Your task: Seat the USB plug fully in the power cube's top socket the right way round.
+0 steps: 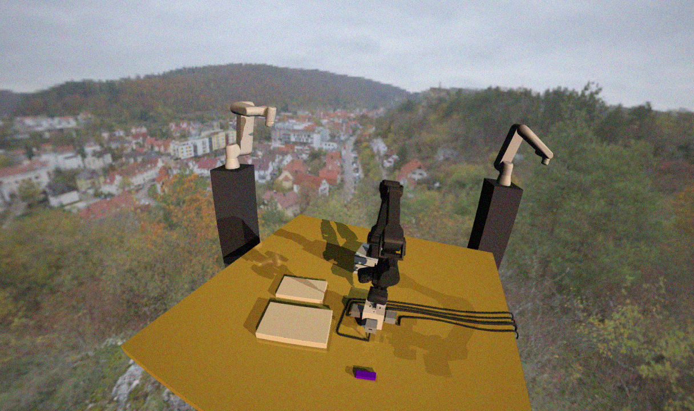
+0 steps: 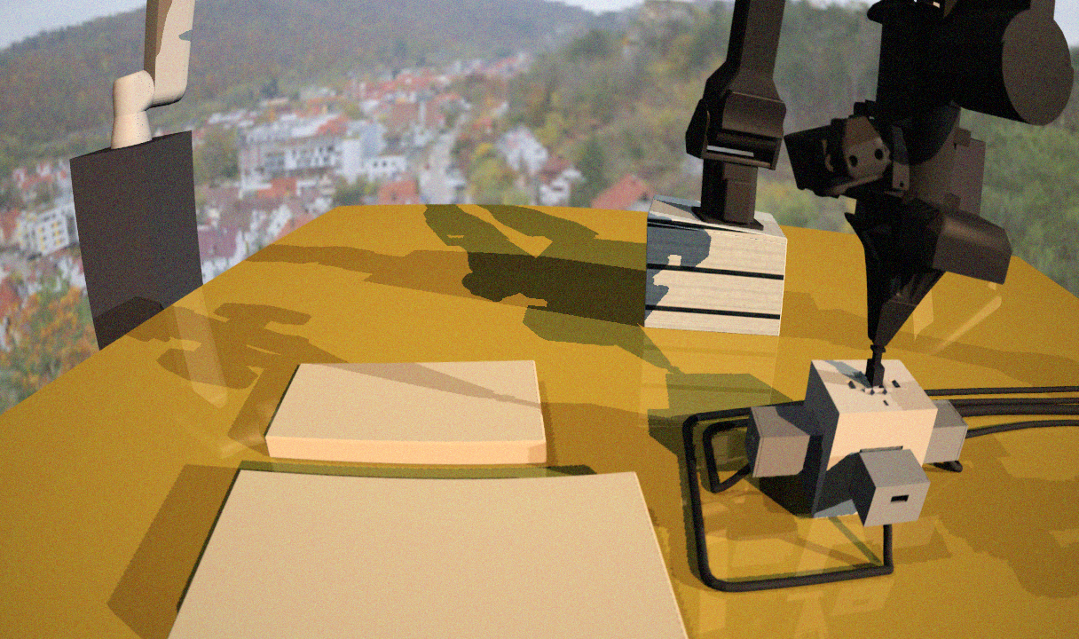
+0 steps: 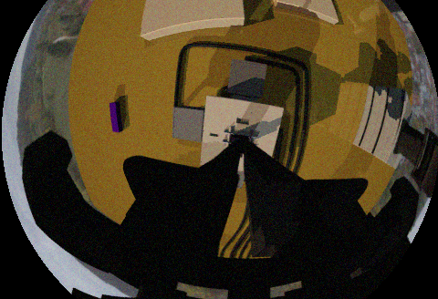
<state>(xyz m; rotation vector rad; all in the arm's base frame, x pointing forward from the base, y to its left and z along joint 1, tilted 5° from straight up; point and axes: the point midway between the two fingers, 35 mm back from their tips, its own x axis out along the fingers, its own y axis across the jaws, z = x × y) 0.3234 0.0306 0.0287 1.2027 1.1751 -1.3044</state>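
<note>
Now: gripper tip 2 cm above the USB plug. Also, from my gripper tip: purple block (24 cm ahead, 10 cm below).
</note>
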